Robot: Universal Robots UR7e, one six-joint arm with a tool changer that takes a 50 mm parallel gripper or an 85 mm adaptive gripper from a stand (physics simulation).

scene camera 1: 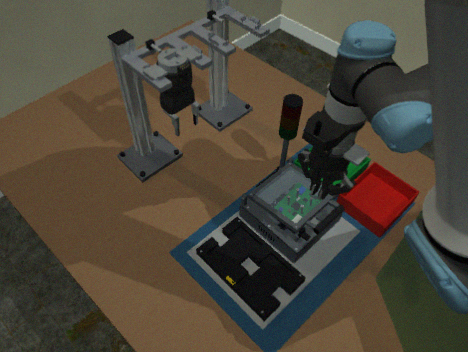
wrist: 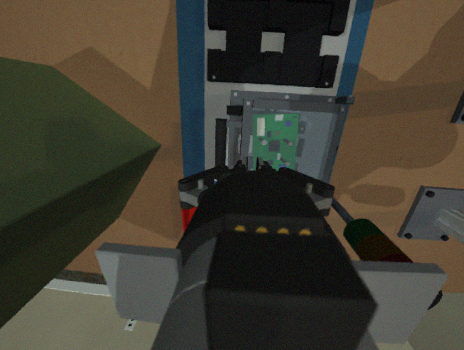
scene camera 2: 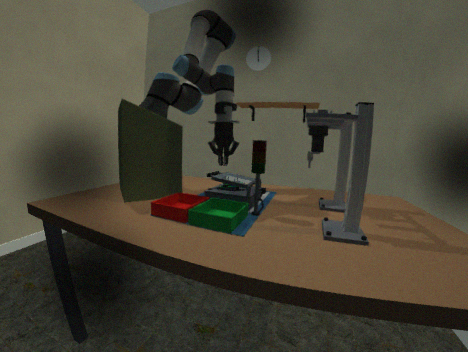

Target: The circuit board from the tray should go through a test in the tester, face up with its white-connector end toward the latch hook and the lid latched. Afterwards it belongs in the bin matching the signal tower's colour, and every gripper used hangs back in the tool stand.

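Frame: origin at the arm's base, x ahead, y left, z up, level; centimetres.
Seen in the pictures: hand, its tool point: [scene camera 2: 224, 118]; arm's base, origin of its link: [scene camera 2: 150, 118].
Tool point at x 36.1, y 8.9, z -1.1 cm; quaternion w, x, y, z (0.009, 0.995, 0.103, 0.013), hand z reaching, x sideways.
Pixels of each thing's top centre, then the offset from my tool point to it. "spot": a spot on its surface instead.
- grey tester, a spot on its surface: [wrist: 270, 95] [scene camera 1: 277, 233] spot: dy +8.9, dx +1.6, dz -28.5 cm
- black tray, a spot on its surface: [wrist: 300, 30] spot: dy +19.9, dx +4.2, dz -32.7 cm
- signal tower, a spot on its surface: [wrist: 377, 240] spot: dy -4.9, dx +17.7, dz -14.9 cm
The circuit board [scene camera 1: 296, 201] [wrist: 275, 145] lies face up in the grey tester [scene camera 1: 280, 241] [wrist: 270, 95], seen through the lid's clear window. Its white connector is toward the side with the dark latch parts. The lid [scene camera 2: 232, 178] [wrist: 247, 130] stands tilted, with its latch side raised, and is not latched. My gripper [scene camera 1: 318, 193] [scene camera 2: 223, 163] [wrist: 253, 162], the adaptive one on the arm, is shut with its fingertips close together above the lid's raised side. The tool stand [scene camera 1: 132, 95] [scene camera 2: 361, 170] holds the parallel gripper [scene camera 1: 177, 90] [scene camera 2: 318, 140]. The black tray [scene camera 1: 270, 270] [wrist: 300, 30] holds no board.
The signal tower [scene camera 1: 291, 117] [scene camera 2: 259, 157] [wrist: 377, 240] stands beside the tester; which lamp is lit is unclear. The red bin [scene camera 1: 362, 215] [scene camera 2: 170, 211] and green bin [scene camera 2: 215, 220] are side by side behind the tester. An olive panel [scene camera 2: 150, 155] [wrist: 65, 150] rises near the arm.
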